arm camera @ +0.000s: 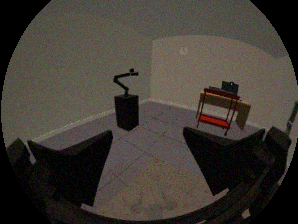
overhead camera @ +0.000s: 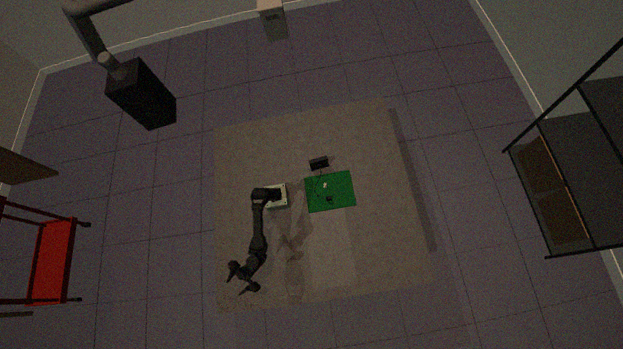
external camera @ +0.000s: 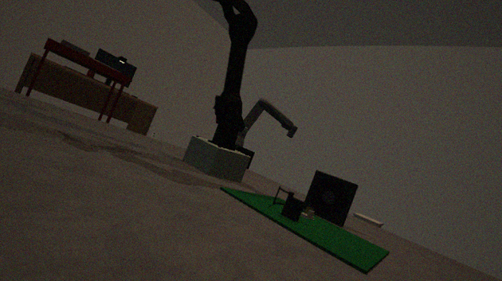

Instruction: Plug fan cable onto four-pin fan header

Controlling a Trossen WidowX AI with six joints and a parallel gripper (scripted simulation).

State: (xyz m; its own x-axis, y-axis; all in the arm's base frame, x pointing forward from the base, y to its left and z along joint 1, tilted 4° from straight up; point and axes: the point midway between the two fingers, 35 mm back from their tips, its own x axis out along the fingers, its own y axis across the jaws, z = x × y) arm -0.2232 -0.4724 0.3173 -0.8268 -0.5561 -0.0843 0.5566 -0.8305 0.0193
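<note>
Right now the plug is 56 cm ahead of my gripper tip, 42 cm to the left of it and 35 cm below it. Round my gripper tip: black fan 56 cm ahead, 65 cm to the left, 32 cm below; green board 58 cm ahead, 48 cm to the left, 39 cm below.
</note>
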